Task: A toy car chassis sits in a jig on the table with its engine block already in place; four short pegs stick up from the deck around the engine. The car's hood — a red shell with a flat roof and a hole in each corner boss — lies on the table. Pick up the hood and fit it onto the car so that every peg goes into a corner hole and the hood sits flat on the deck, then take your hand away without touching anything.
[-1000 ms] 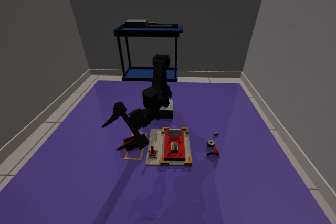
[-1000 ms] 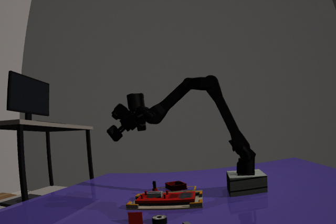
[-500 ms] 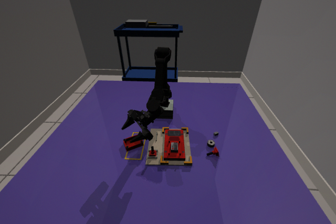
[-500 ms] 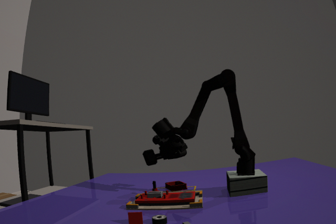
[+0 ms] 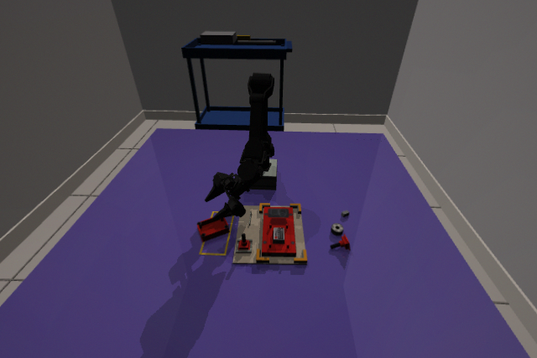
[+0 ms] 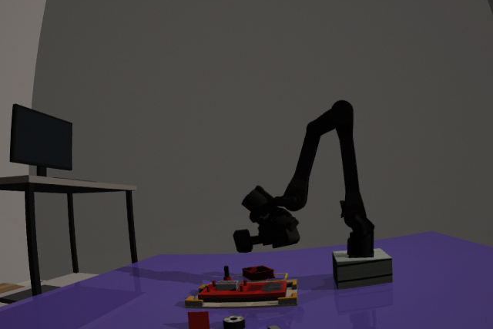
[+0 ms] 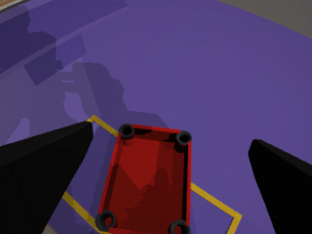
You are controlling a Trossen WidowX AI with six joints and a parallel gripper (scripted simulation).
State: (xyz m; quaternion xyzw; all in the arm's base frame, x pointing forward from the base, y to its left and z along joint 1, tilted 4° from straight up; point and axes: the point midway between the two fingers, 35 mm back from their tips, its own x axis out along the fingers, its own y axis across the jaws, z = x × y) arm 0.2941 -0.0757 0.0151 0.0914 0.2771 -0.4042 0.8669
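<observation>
The red hood lies 8 cm below my gripper tip, 1 cm to the left of it and 1 cm ahead of it. Round my gripper tip: black wheel (42 cm to the left, 9 cm behind, 8 cm below); grey engine block (24 cm to the left, 6 cm below).
</observation>
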